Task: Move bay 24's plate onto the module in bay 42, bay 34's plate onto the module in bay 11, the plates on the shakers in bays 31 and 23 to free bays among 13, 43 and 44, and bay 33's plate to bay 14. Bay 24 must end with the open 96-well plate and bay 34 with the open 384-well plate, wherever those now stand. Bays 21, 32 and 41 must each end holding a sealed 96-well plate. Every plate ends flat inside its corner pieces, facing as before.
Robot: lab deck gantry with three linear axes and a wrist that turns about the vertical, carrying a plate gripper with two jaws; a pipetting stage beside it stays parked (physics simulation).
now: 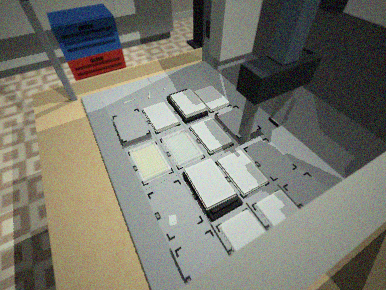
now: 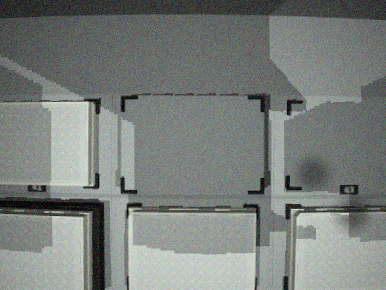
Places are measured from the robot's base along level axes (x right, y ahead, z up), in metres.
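Pixels of known places: gripper, fingertip midpoint: (image 1: 259, 129); robot's base at its link origin: (image 1: 114, 121).
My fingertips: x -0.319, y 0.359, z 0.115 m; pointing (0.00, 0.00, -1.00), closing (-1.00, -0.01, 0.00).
Ahead of a thing's pixels: the offset from my fingertips to its top centre. "pt": to the spot under its first point.
My gripper (image 1: 259, 131) is low over bay 42, its jaws apart with no plate seen between them. The far jaw is hard to see. The bare module {dx -0.045, dy -0.131, dz -0.093 m} (image 1: 232, 120) (image 2: 200, 150) fills bay 42. White-topped plates lie in bays 41 {dx -0.045, dy -0.295, dz -0.100 m} (image 1: 212, 97) (image 2: 70, 145), 32 (image 1: 212, 135) (image 2: 195, 267), 33 (image 1: 243, 171) (image 2: 340, 267), 21 (image 1: 161, 116), 24 (image 1: 242, 230) and 34 {dx +0.062, dy +0.197, dz -0.086 m} (image 1: 272, 206). Shaker plates {dx +0.060, dy -0.289, dz -0.078 m} (image 1: 187, 102) (image 2: 42, 270) {dx +0.170, dy +0.028, dz -0.078 m} (image 1: 210, 185) stand in bays 31 and 23. A yellow open plate {dx +0.276, dy -0.131, dz -0.100 m} (image 1: 150, 161) is in bay 12, a clear one {dx +0.169, dy -0.131, dz -0.100 m} (image 1: 182, 147) in bay 22. Bay 11's module {pt dx +0.276, dy -0.288, dz -0.096 m} (image 1: 131, 125) is bare.
Bays 13, 14, 43 and 44 show no plates. Small pale loose pieces {dx +0.234, dy -0.439, dz -0.107 m} (image 1: 129, 101) lie beyond bay 11. A blue box (image 1: 85, 30) stands on a red one (image 1: 97, 66) behind the deck. A grey post (image 1: 50, 50) rises at the far left corner.
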